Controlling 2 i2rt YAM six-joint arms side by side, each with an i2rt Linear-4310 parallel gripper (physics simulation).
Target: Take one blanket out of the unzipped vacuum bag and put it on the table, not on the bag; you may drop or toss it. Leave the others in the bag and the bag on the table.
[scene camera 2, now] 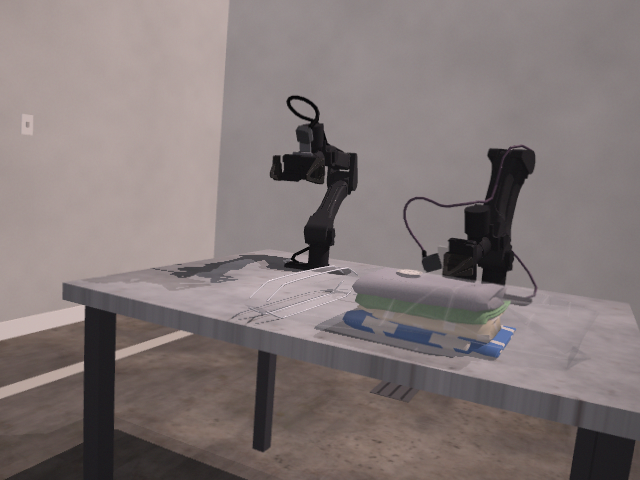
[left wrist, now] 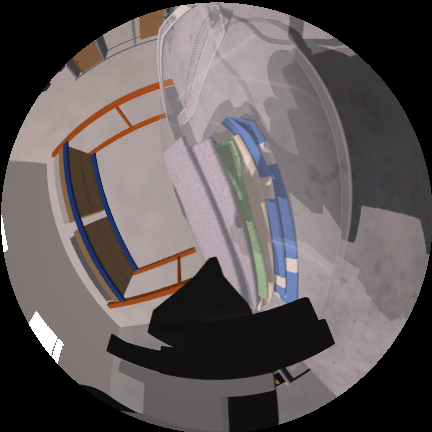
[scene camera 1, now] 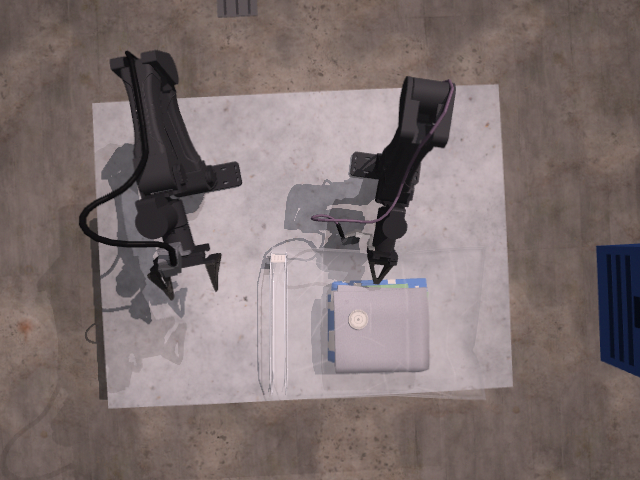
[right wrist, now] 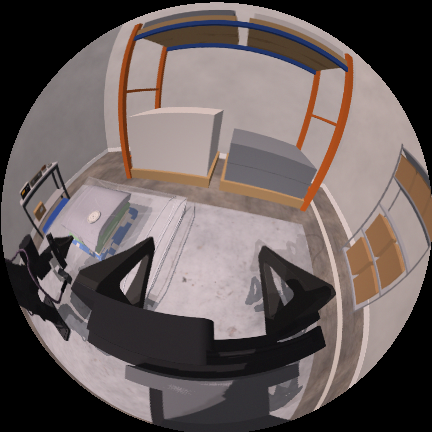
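The clear vacuum bag lies on the table around a folded stack. A grey blanket is on top, above a green one, a cream one and a blue-and-cream one. A round white valve sits above the grey blanket. My left gripper is shut at the stack's upper edge in scene camera 1; no cloth shows between its fingers. My right gripper is open and empty, high above the table.
The table carries both arms. The bag's open end stands up left of the stack in scene camera 1, and its film reaches past the table's lower edge. An orange-and-blue rack stands beyond the table.
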